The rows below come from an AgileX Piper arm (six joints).
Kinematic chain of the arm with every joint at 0, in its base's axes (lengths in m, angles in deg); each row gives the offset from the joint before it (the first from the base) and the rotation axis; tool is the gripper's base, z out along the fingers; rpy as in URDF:
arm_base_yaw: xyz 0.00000 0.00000 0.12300 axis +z
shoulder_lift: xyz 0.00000 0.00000 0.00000 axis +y
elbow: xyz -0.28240 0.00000 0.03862 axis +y
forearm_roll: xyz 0.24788 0.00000 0.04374 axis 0.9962 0 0.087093
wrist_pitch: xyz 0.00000 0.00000 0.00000 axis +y
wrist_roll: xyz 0.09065 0.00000 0.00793 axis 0.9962 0 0.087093
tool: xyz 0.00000 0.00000 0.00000 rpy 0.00 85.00 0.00
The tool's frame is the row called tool.
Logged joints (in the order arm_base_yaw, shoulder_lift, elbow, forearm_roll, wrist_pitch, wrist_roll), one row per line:
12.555 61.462 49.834 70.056 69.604 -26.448
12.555 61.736 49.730 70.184 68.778 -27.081
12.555 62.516 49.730 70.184 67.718 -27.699
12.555 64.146 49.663 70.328 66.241 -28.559
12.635 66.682 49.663 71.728 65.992 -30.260
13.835 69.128 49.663 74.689 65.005 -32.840
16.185 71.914 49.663 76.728 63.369 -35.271
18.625 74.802 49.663 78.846 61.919 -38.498
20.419 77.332 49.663 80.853 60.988 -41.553
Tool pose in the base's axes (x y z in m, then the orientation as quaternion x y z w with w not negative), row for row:
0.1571 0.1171 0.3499 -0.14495 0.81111 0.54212 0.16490
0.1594 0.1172 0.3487 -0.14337 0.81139 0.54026 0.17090
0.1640 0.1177 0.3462 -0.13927 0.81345 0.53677 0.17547
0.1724 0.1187 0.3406 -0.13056 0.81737 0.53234 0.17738
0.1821 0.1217 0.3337 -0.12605 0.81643 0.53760 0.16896
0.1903 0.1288 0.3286 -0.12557 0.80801 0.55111 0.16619
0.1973 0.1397 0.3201 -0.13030 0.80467 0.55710 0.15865
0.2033 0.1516 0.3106 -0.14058 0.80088 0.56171 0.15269
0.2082 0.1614 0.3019 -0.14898 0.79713 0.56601 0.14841
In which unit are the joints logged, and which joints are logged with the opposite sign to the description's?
The joints are logged in degrees. Opposite sign: elbow.
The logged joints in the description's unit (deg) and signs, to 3 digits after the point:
12.555 61.462 -49.834 70.056 69.604 -26.448
12.555 61.736 -49.730 70.184 68.778 -27.081
12.555 62.516 -49.730 70.184 67.718 -27.699
12.555 64.146 -49.663 70.328 66.241 -28.559
12.635 66.682 -49.663 71.728 65.992 -30.260
13.835 69.128 -49.663 74.689 65.005 -32.840
16.185 71.914 -49.663 76.728 63.369 -35.271
18.625 74.802 -49.663 78.846 61.919 -38.498
20.419 77.332 -49.663 80.853 60.988 -41.553

